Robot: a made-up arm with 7 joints. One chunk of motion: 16 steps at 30 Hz.
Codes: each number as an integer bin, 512 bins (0 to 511) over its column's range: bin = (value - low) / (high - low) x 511, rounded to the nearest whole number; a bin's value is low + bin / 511 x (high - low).
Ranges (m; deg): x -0.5..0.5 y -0.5..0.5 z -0.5..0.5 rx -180..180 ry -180..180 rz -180..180
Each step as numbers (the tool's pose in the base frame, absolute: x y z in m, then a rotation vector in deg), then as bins.
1 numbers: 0.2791 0.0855 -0.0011 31.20 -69.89 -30.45
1 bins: 398 299 255 300 156 212
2 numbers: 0.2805 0.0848 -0.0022 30.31 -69.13 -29.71
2 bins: 399 299 254 299 157 213
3 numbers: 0.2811 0.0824 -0.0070 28.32 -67.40 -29.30
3 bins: 399 298 252 296 160 214
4 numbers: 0.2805 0.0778 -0.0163 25.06 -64.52 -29.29
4 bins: 399 295 247 291 164 214
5 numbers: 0.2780 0.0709 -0.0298 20.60 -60.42 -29.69
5 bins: 398 292 240 285 170 213
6 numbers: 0.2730 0.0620 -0.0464 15.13 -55.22 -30.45
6 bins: 395 287 232 277 177 212
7 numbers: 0.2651 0.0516 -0.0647 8.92 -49.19 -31.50
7 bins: 391 282 222 268 186 211
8 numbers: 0.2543 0.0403 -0.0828 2.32 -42.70 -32.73
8 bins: 385 276 213 259 195 209
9 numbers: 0.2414 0.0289 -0.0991 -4.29 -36.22 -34.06
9 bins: 379 270 205 249 204 207
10 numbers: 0.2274 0.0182 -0.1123 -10.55 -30.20 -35.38
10 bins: 372 265 198 241 213 205
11 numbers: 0.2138 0.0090 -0.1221 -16.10 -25.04 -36.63
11 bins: 365 260 193 233 220 204
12 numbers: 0.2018 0.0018 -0.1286 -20.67 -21.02 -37.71
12 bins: 359 256 190 226 226 202
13 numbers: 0.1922 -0.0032 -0.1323 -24.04 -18.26 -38.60
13 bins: 354 254 188 221 230 201
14 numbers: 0.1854 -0.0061 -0.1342 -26.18 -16.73 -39.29
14 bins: 350 252 187 218 232 200
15 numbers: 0.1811 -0.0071 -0.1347 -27.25 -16.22 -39.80
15 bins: 348 252 187 217 232 199
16 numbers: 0.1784 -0.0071 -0.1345 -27.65 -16.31 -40.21
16 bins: 347 252 187 216 232 198
